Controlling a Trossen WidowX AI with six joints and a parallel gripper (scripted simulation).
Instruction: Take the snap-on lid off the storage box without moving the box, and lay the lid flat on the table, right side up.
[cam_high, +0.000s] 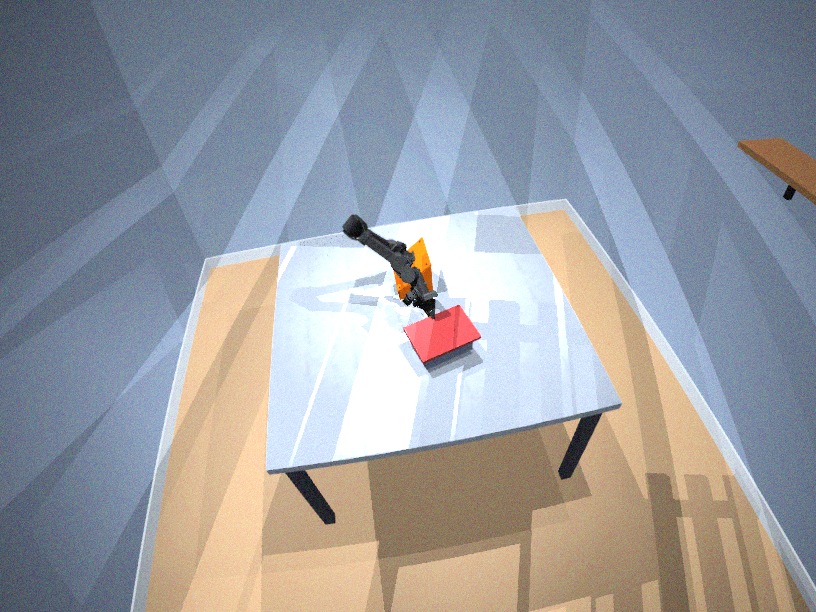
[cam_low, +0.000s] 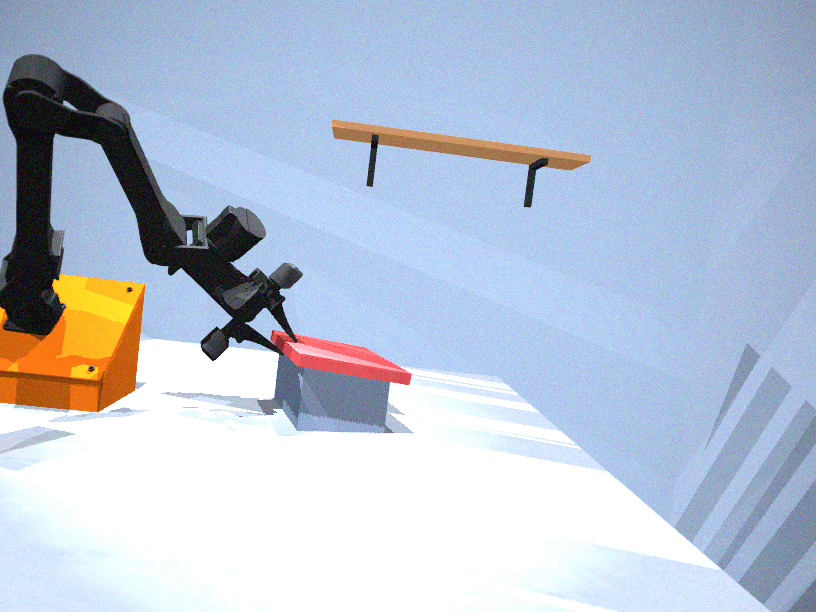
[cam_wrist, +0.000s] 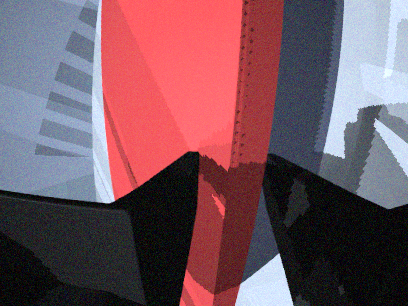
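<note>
My gripper tip is now 70 mm short of the lid and 20 mm to the right of it. Round my gripper tip: grey-blue storage box (70 mm ahead, 20 mm to the left, 60 mm below).
</note>
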